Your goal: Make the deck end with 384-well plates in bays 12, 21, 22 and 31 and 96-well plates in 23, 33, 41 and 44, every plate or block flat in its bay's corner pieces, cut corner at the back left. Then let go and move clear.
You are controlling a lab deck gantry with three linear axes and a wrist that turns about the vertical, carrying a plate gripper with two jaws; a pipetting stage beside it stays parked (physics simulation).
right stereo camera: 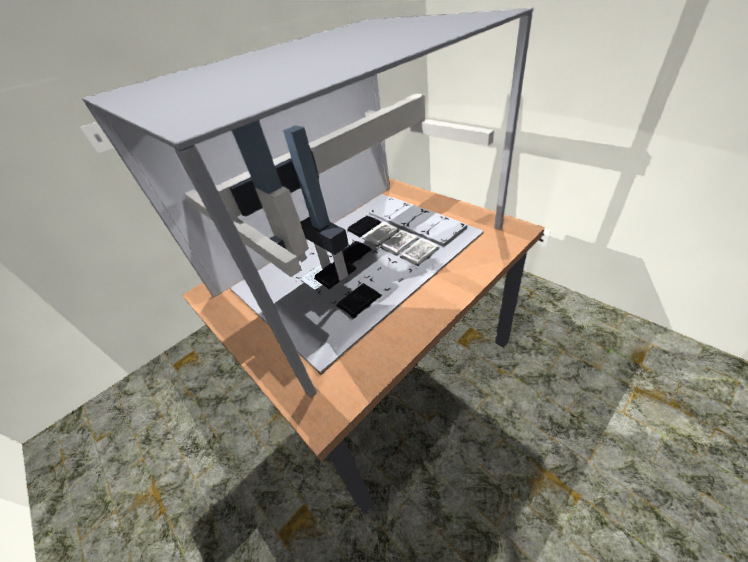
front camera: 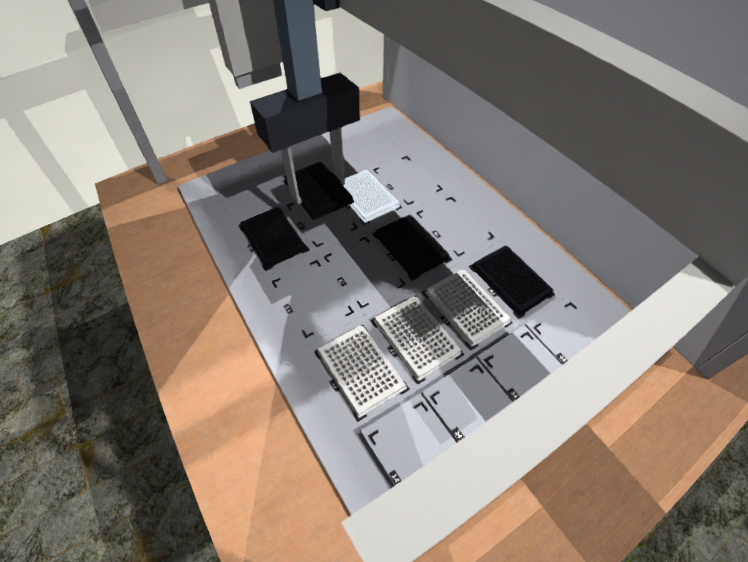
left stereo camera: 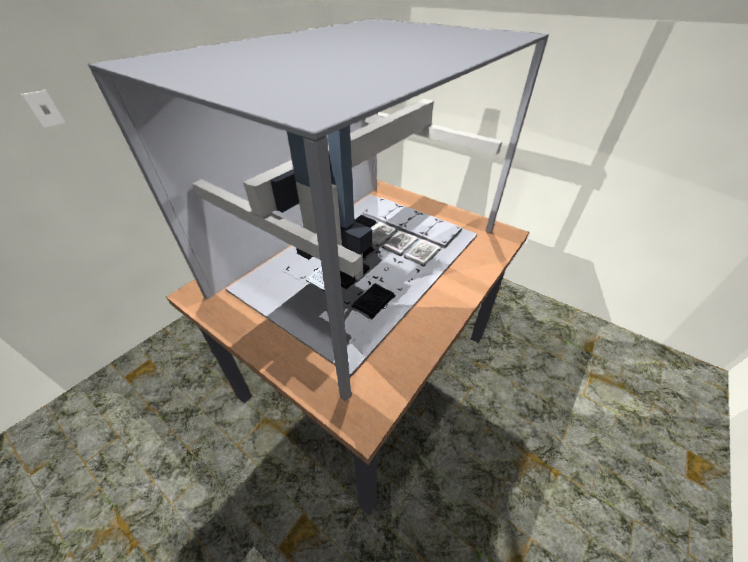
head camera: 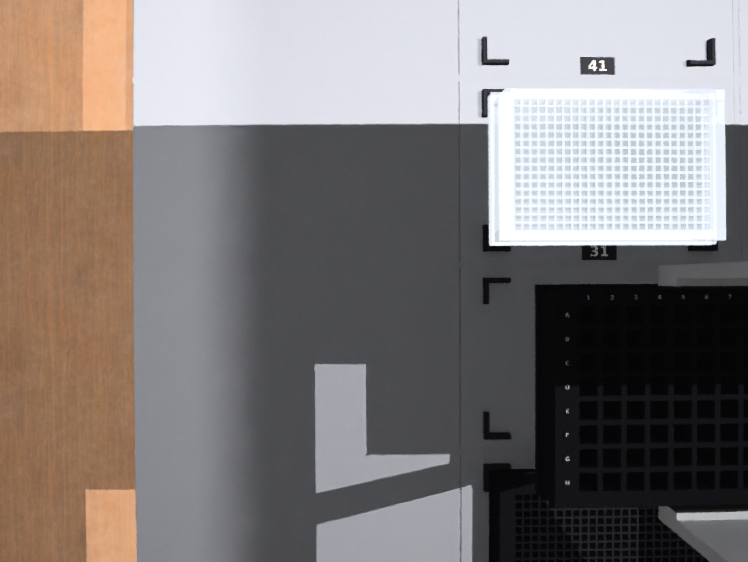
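Where they show: gripper, fingertip midpoint: (right stereo camera: 335, 272) (front camera: 317, 188) (head camera: 703, 392); robot's base, link origin: (right stereo camera: 353, 317) (front camera: 241, 227) (left stereo camera: 372, 317).
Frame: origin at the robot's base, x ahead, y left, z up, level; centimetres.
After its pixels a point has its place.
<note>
My gripper (front camera: 318, 190) {x 6.4, y 15.0, z 7.5 cm} (head camera: 704, 395) {x 6.4, y 15.0, z 7.5 cm} (right stereo camera: 333, 273) {x 6.4, y 15.0, z 7.5 cm} is shut on a black 96-well plate (front camera: 314, 187) {x 6.4, y 14.4, z 8.1 cm} (head camera: 634, 416) {x 3.4, y 14.2, z 7.9 cm}, held level above bay 21. A clear 384-well plate (front camera: 371, 196) {x 8.2, y 26.0, z 1.4 cm} (head camera: 610, 163) {x 6.3, y 25.7, z 1.4 cm} sits in bay 31. A black 384-well plate (front camera: 272, 235) {x 6.9, y 4.2, z 1.3 cm} (head camera: 604, 531) {x 5.9, y 5.7, z 1.4 cm} sits in bay 11, partly hidden under the held plate in the head view. A black plate (front camera: 411, 246) {x 23.7, y 25.0, z 1.4 cm} is in bay 32, its wells too dark to read. White 96-well plates (front camera: 361, 369) {x 39.7, y 4.2, z 1.4 cm} (front camera: 417, 337) {x 39.6, y 14.8, z 0.9 cm} (front camera: 468, 306) {x 39.6, y 25.6, z 1.0 cm} sit in bays 13, 23 and 33. A black 384-well plate (front camera: 512, 279) {x 39.6, y 35.9, z 1.3 cm} is in bay 43. Bays 12, 22, 41 and 44 show no plate.
The parked pipetting stage (front camera: 260, 45) (right stereo camera: 287, 223) stands close beside my gripper's column. A gantry beam (right stereo camera: 368, 135) crosses above the deck. Enclosure posts (front camera: 120, 96) {x -24.7, y -10.5, z 21.1 cm} (left stereo camera: 329, 253) {x -26.9, y -11.5, z 49.5 cm} stand at the table edges. Raised pads (front camera: 447, 398) {x 50.5, y 12.4, z 1.5 cm} lie along the column-4 bays.
</note>
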